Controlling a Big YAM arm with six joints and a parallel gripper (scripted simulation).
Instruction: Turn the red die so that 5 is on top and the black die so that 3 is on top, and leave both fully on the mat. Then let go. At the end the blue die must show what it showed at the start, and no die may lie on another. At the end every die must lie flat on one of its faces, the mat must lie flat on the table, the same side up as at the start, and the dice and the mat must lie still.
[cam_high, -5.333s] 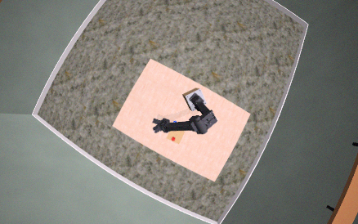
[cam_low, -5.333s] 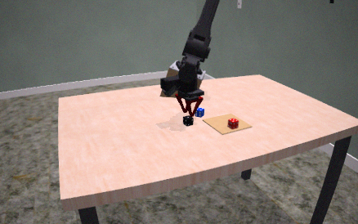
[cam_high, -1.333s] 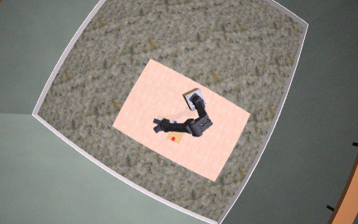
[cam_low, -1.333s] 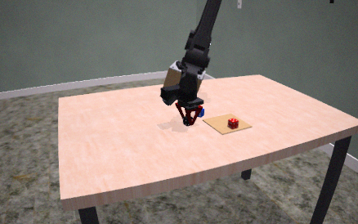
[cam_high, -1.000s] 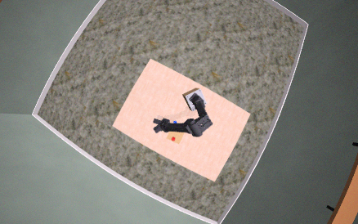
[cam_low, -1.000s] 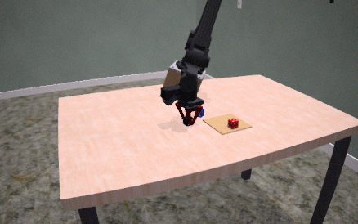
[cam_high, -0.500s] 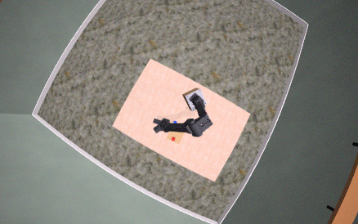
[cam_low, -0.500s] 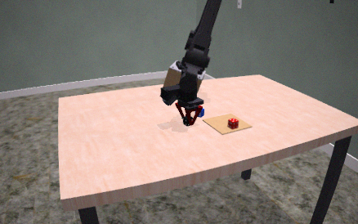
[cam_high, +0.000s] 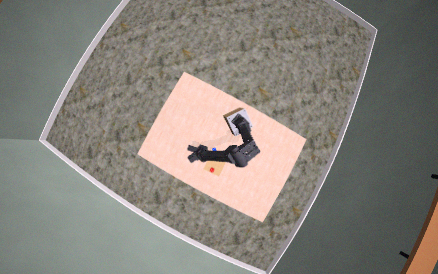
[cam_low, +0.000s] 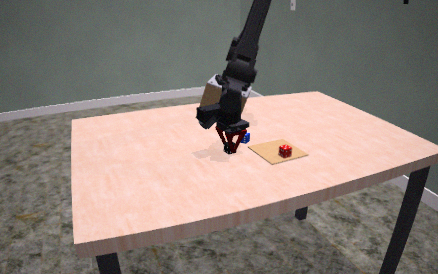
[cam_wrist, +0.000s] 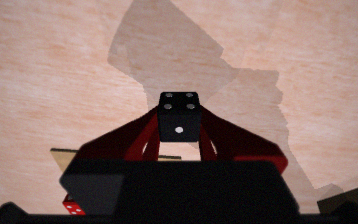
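My gripper is now 70 mm past the blue die and 60 mm to the right of it. Round my hand: red die 150 mm to the left, 70 mm ahead, 10 mm above; then black die right at my hand; then tan mat 150 mm to the left, 20 mm ahead, 10 mm below.
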